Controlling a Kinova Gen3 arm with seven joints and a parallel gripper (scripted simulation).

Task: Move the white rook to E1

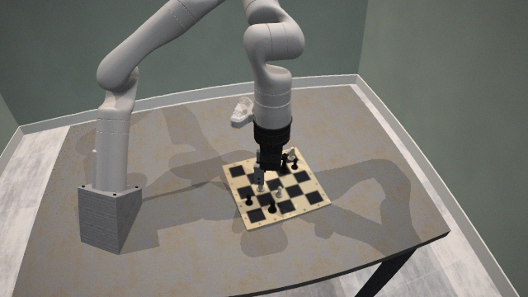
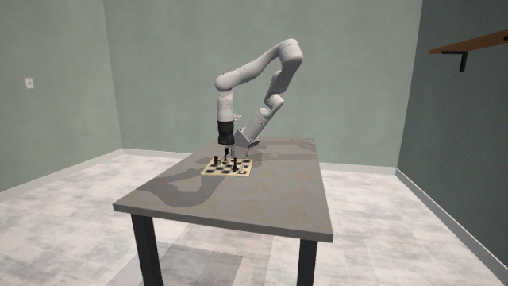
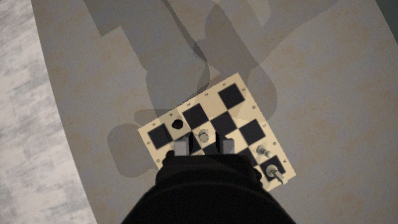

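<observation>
My hand is 5 cm above the rook. The rest, counted from my hand: small chessboard (6 cm below, 4 cm ahead, 1 cm to the left).
</observation>
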